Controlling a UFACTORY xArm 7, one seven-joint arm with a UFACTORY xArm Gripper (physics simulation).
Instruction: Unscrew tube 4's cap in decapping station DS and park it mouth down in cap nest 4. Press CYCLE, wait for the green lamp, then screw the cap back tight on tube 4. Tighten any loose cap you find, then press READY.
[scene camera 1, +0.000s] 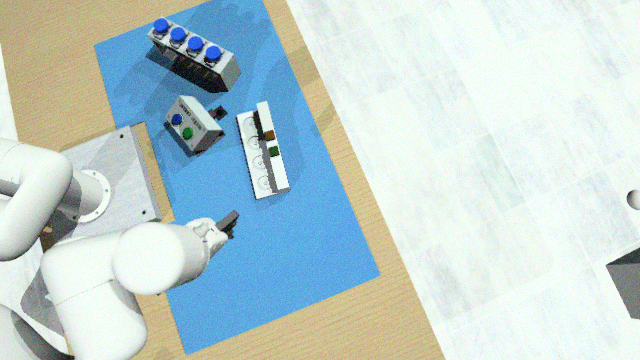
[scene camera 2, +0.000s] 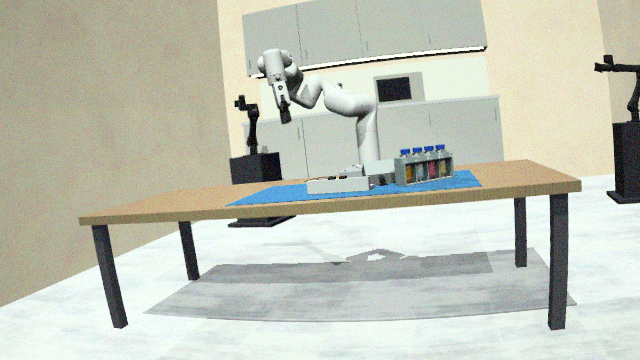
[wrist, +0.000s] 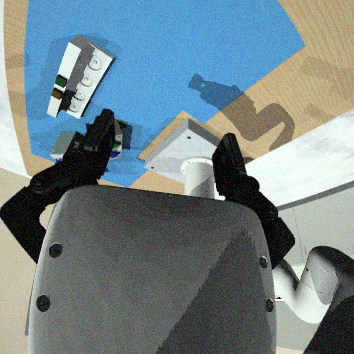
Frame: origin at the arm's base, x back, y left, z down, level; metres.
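Seen in the pictures: gripper, fingertip midpoint: (scene camera 2: 286, 122) (wrist: 168, 133); arm's base at its link origin: (scene camera 1: 86, 196) (wrist: 198, 166).
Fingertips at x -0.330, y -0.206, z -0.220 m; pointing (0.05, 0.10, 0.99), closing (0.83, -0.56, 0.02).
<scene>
Pixels of each thing's top centre, then the offset from my fingertips to it. "pt": a spot on its surface instead. Level surfaces: height alone.
- grey rack at a spot on its surface: (scene camera 1: 231, 73) (scene camera 2: 399, 172) pt dy +0.441, dx -0.060, dz +0.215 m
- white block at its top centre: (scene camera 1: 260, 145) (wrist: 68, 94) (scene camera 2: 339, 175) dy +0.238, dx -0.100, dz +0.207 m
- dark green square at a spot on its surface: (scene camera 1: 273, 150) (wrist: 59, 82) pt dy +0.221, dx -0.128, dz +0.207 m
- brown square at a spot on its surface: (scene camera 1: 269, 135) (wrist: 56, 94) pt dy +0.259, dx -0.125, dz +0.207 m
- box at its top centre: (scene camera 1: 187, 117) (wrist: 103, 152) (scene camera 2: 377, 160) dy +0.331, dx +0.051, dz +0.177 m
- blue button at its top centre: (scene camera 1: 176, 117) dy +0.340, dx +0.081, dz +0.186 m
- green button at its top centre: (scene camera 1: 187, 131) dy +0.301, dx +0.059, dz +0.186 m
- small dark fixture at a spot on its surface: (scene camera 1: 219, 112) pt dy +0.360, dx -0.010, dz +0.249 m
- blue mat at its surface level: dz +0.261 m
My gripper (scene camera 1: 231, 223) (scene camera 2: 285, 118) (wrist: 168, 133) is open and empty, high above the blue mat, away from the tubes. The grey rack (scene camera 1: 231, 73) (scene camera 2: 400, 173) holds four tubes with blue caps, all upright; I cannot tell which is tube 4 or whether a cap is loose. The white block (scene camera 1: 281, 174) (scene camera 2: 337, 187) (wrist: 72, 54) has four round nests with no cap seen in them. Its panel bears a dark green square (scene camera 1: 273, 150) (wrist: 61, 80) and a brown square (scene camera 1: 269, 135) (wrist: 57, 93). The box (scene camera 1: 210, 131) has a blue button (scene camera 1: 176, 119) and a green button (scene camera 1: 187, 133).
A small dark fixture (scene camera 1: 219, 112) stands between the box and the white block. The arm's grey base plate (scene camera 1: 120, 165) (wrist: 172, 145) lies beside the blue mat (scene camera 1: 300, 250) (wrist: 150, 30). In the wrist view, a finger partly hides the box. Wall cabinets (scene camera 2: 330, 30) hang behind the arm.
</scene>
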